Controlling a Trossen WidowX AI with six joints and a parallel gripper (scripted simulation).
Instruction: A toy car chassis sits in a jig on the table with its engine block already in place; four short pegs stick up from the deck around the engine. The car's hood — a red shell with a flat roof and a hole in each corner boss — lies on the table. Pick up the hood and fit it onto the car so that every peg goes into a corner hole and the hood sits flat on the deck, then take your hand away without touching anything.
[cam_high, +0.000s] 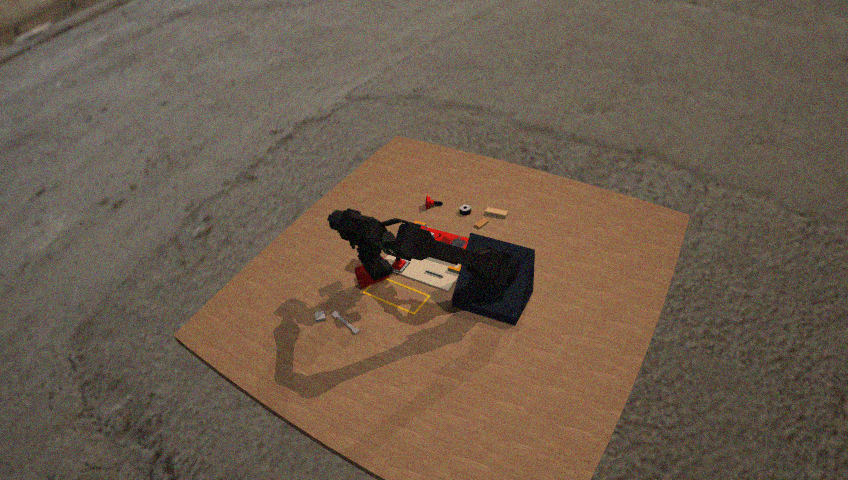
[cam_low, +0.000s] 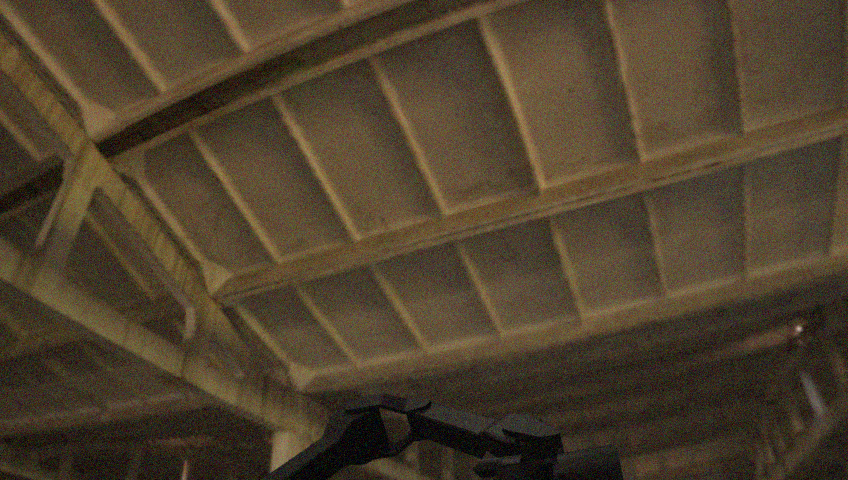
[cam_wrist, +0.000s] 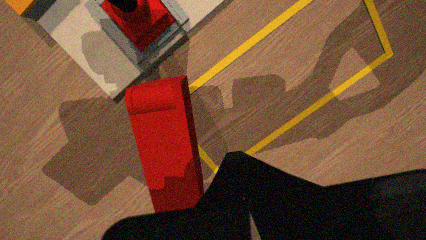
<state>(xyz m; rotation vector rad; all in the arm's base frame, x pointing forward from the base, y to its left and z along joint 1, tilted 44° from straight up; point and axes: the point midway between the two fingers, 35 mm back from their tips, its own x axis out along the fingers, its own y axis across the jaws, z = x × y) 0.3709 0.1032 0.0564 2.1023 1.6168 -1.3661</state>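
Right now the red hood is 30 mm ahead of my gripper tip, 20 mm to the right of it and 20 mm below it. Round my gripper tip: jig plate (200 mm to the right, 70 mm behind, 40 mm below).
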